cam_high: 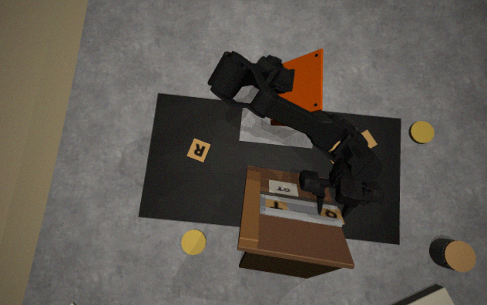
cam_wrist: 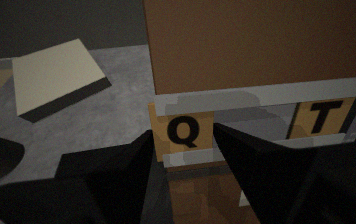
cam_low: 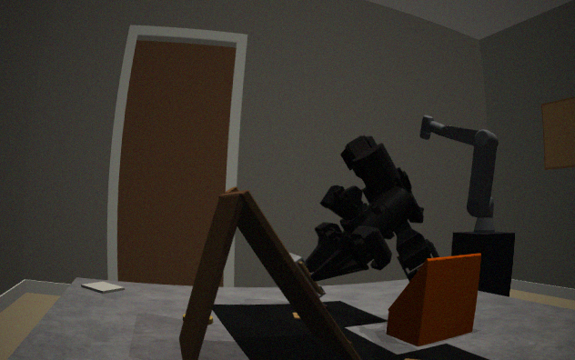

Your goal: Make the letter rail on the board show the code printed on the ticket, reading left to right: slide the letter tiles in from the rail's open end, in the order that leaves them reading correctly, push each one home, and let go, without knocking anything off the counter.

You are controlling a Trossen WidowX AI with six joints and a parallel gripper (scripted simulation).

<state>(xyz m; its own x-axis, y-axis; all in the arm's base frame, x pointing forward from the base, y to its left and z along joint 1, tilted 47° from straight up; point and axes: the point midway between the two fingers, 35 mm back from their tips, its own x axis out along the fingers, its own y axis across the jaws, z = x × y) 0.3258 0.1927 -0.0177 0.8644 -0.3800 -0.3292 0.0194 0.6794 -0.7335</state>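
Right now the white ticket is 11 cm to the right of my gripper tip, 8 cm below it and 5 cm behind it. Round my gripper tip: black mat (17 cm below, 16 cm behind, 14 cm to the right); then q tile (right at my gripper tip).
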